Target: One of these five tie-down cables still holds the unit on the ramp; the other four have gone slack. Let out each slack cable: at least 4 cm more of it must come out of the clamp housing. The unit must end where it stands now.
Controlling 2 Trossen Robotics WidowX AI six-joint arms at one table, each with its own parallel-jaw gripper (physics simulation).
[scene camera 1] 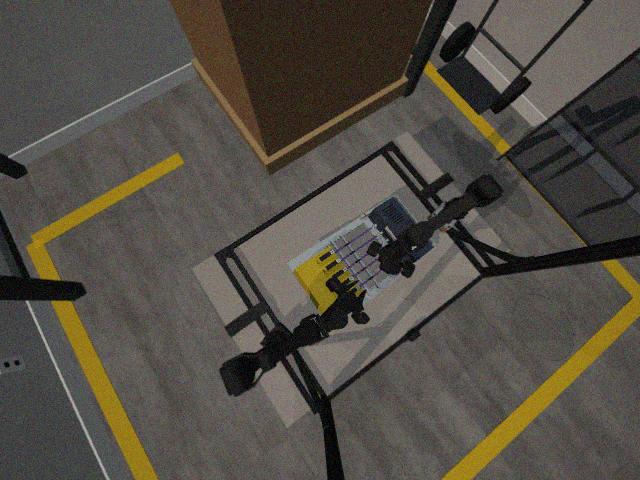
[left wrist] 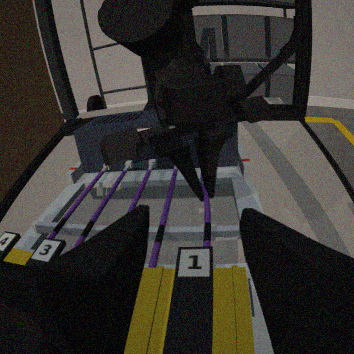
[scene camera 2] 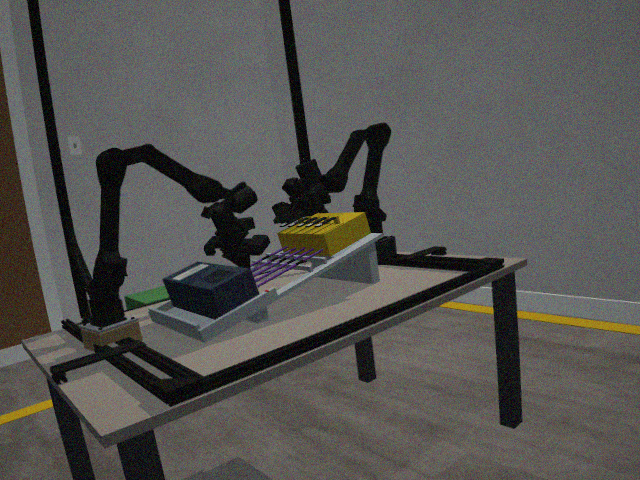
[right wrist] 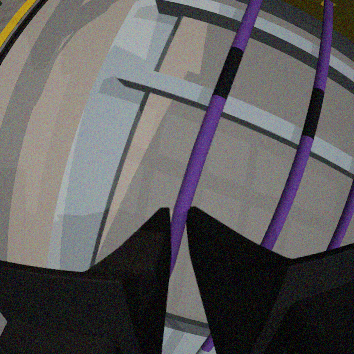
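The navy unit point(scene camera 1: 395, 214) point(scene camera 2: 211, 291) point(left wrist: 92, 142) sits low on the pale grey ramp point(scene camera 2: 235, 313) point(right wrist: 90, 185). The yellow clamp housing point(scene camera 1: 310, 281) point(scene camera 2: 348, 235) point(left wrist: 229, 310) sits at the high end. Several purple cables run between them, each with a black band. My right gripper point(left wrist: 205, 198) point(right wrist: 177, 216) is shut on the cable in line with label 1 point(left wrist: 206, 215) point(right wrist: 200, 140), between its band and the unit. My left gripper point(left wrist: 195, 216) is part open and empty, its fingers on either side of the black lever labelled 1 point(left wrist: 194, 300). The left finger hides label 2.
The neighbouring cable point(left wrist: 167, 200) point(right wrist: 300, 155) passes close beside the right gripper's finger. Labels 3 point(left wrist: 46, 249) and 4 point(left wrist: 7, 241) show at the left. Crossbars point(right wrist: 265, 120) span the ramp under the cables. A green block point(scene camera 2: 147, 298) lies behind the unit.
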